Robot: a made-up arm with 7 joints. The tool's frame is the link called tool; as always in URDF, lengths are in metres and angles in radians.
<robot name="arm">
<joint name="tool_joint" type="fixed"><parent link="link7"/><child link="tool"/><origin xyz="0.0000 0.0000 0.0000"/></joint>
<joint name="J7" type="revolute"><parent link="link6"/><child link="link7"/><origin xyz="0.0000 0.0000 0.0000"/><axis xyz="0 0 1"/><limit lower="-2.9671" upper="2.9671" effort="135" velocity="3.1"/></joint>
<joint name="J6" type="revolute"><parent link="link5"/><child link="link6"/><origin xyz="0.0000 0.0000 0.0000"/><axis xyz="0 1 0"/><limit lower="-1.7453" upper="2.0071" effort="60" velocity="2.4"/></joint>
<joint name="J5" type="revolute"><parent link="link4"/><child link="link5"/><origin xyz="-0.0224 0.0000 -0.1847"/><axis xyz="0 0 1"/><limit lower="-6.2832" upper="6.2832" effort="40" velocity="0.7"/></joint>
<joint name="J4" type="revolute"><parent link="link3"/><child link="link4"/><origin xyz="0.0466 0.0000 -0.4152"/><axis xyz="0 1 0"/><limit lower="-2.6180" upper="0.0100" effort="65" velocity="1"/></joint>
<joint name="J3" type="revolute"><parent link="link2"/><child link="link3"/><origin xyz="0.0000 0.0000 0.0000"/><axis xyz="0 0 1"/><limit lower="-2.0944" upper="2.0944" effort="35" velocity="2.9"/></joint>
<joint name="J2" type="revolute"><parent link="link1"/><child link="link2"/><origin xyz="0.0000 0.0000 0.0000"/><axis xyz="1 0 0"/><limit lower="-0.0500" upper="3.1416" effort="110" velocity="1.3"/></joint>
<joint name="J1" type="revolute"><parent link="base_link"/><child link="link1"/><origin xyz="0.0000 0.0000 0.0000"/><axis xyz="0 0.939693 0.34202"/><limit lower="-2.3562" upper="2.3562" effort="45" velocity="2.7"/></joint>
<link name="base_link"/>
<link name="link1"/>
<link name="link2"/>
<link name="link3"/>
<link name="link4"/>
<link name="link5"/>
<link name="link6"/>
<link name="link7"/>
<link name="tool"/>
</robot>
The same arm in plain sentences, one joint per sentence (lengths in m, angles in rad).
The arm has seven revolute joints in a row. What follows holds with every joint at zero, and every direction is one of the base frame's. The first joint lies at the same point as the base frame's origin and rotates about the direction (0, 0.9397, 0.342), from -2.3562 to 2.3562 rad. The second joint lies at the same point as the first joint and rotates about +x, from -0.05 to 3.1416 rad. The third joint lies at the same point as the second joint and rotates about +z, from -2.0944 to 2.0944 rad. The fourth joint lies 0.0466 m along +x and 0.4152 m along -z from the third joint and rotates about +y, from -2.618 to 0.01 rad. The fifth joint lies 0.0224 m along -x and 0.1847 m along -z from the fourth joint and rotates about +z, from -6.2832 to 6.2832 rad. The sixth joint lies at the same point as the fifth joint and rotates about +y, from -1.7453 to 2.0071 rad. The seventh joint lies at the same point as the sixth joint and rotates about +z, from -2.9671 to 2.9671 rad. The tool frame, which is the frame that the pose is given for, lies at the same point as the seventh joint; its axes are parallel to the base frame's.
